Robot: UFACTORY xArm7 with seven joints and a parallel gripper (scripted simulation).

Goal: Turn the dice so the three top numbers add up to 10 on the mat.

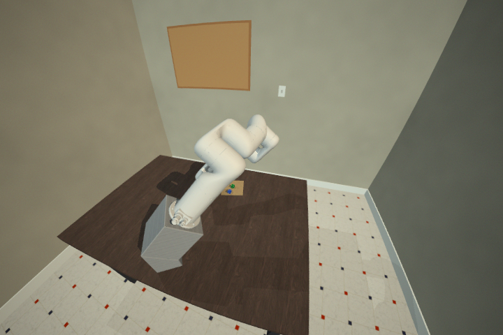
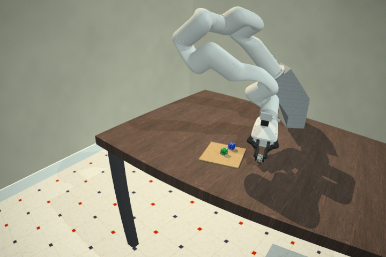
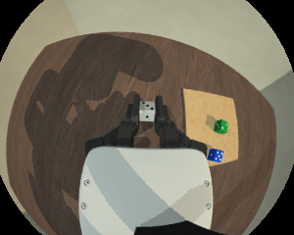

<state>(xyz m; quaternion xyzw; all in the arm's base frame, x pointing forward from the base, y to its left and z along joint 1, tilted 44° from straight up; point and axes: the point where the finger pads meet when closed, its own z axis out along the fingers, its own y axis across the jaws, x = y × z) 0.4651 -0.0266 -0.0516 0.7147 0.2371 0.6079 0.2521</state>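
Now: hand 60 mm past the blue die, 120 mm to the left of it and 20 mm above it. Also, from my hand: green die 10 mm behind, 130 mm to the right, 20 mm below; then tan mat 10 mm behind, 140 mm to the right, 30 mm below; then white die 10 mm ahead, 10 mm below.
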